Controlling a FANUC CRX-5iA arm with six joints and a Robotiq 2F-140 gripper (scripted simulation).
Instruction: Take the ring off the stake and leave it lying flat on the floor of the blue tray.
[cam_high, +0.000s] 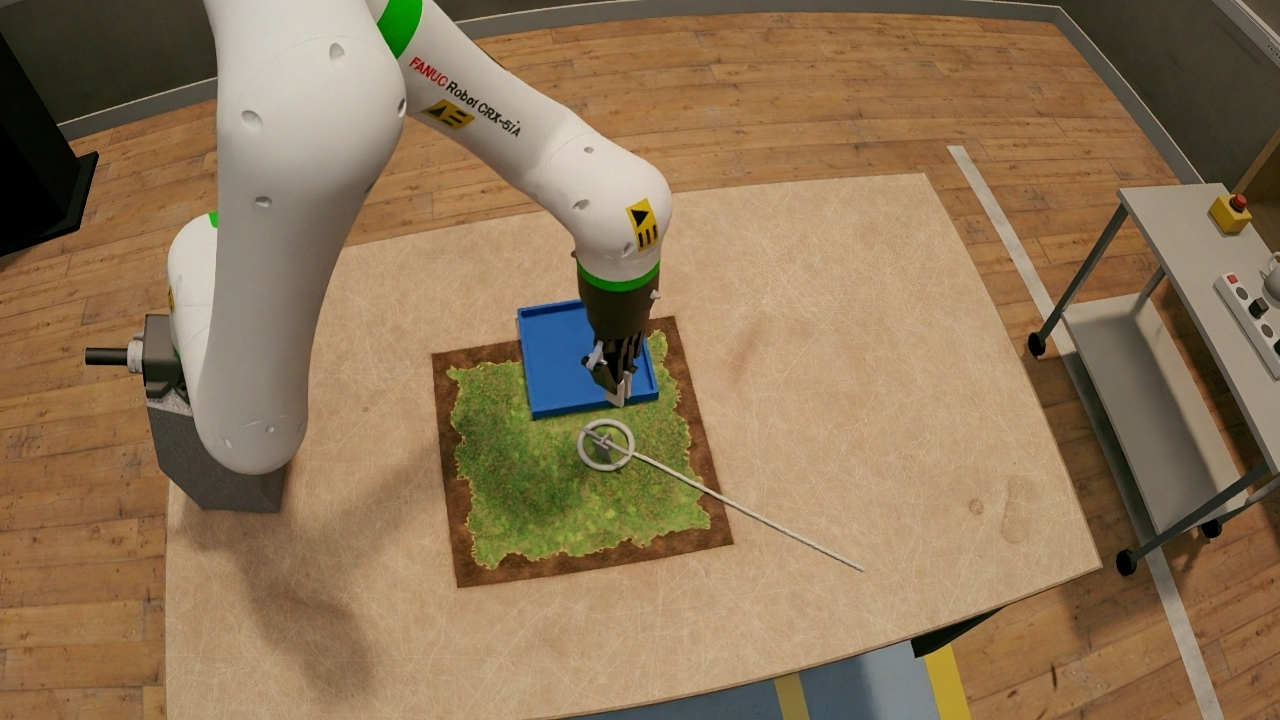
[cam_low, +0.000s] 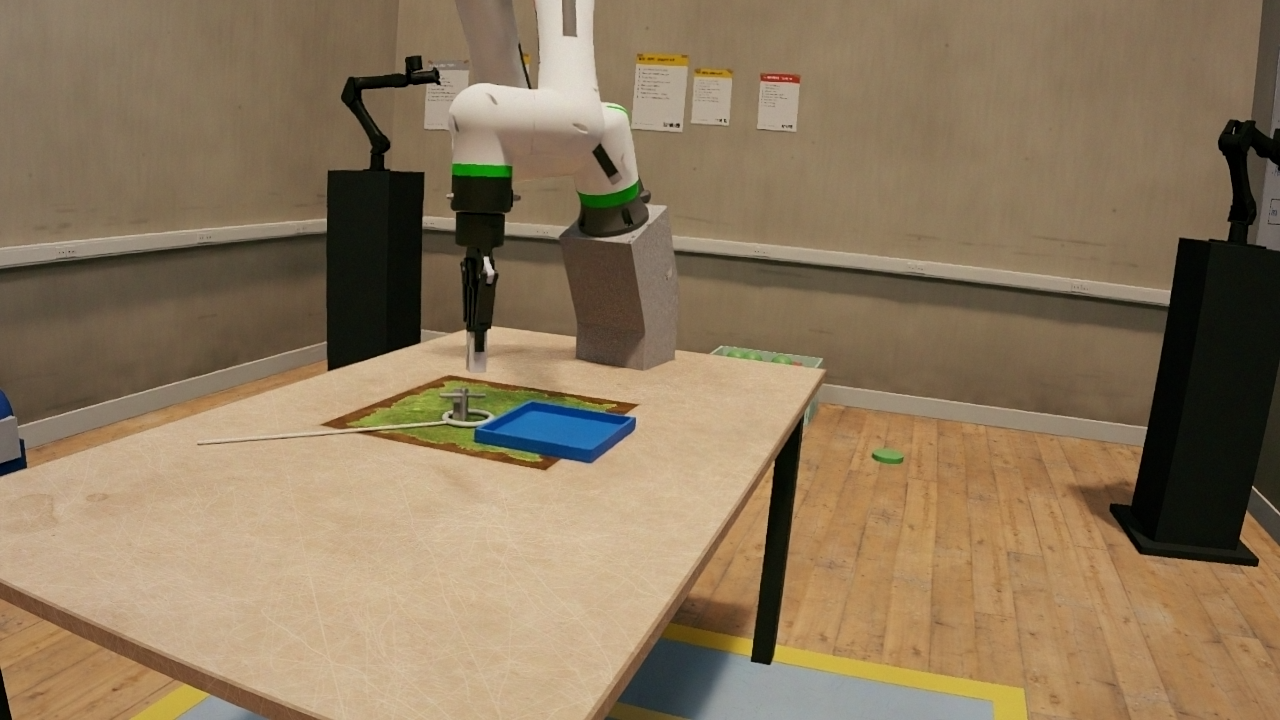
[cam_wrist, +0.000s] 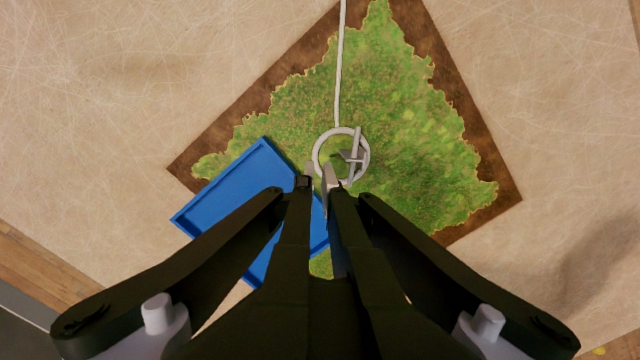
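My gripper is now 30 mm past the grey T-topped stake, 40 mm to the left of it and 100 mm above it. The rest, counted from my hand: white ring: 30 mm behind, 20 mm to the right, 120 mm below; mat: 80 mm behind, 10 mm to the right, 140 mm below; blue tray: 20 mm behind, 140 mm to the left, 120 mm below.
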